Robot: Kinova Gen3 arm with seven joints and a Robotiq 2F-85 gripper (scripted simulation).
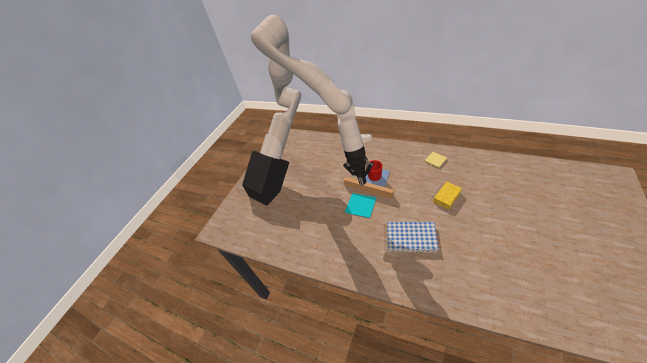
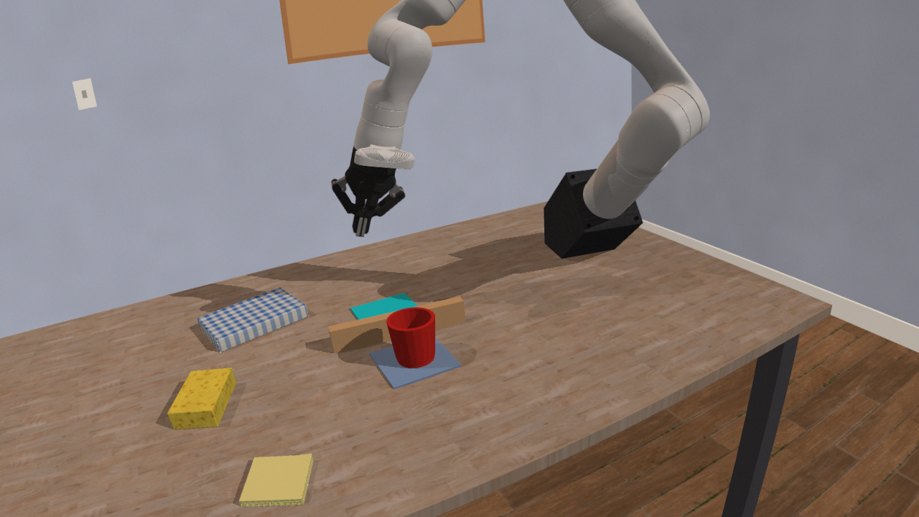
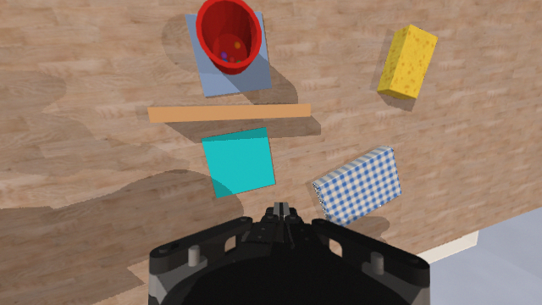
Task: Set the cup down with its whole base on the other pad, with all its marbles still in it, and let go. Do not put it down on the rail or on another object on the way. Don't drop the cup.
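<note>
The red cup lies 180 mm to the left of my hand, 150 mm below it and 30 mm behind it. Round my hand: teal pad (180 mm below, 20 mm behind); then wooden rail (160 mm below, 90 mm to the left, 30 mm behind); then grey-blue pad (180 mm to the left, 180 mm below, 30 mm behind).
</note>
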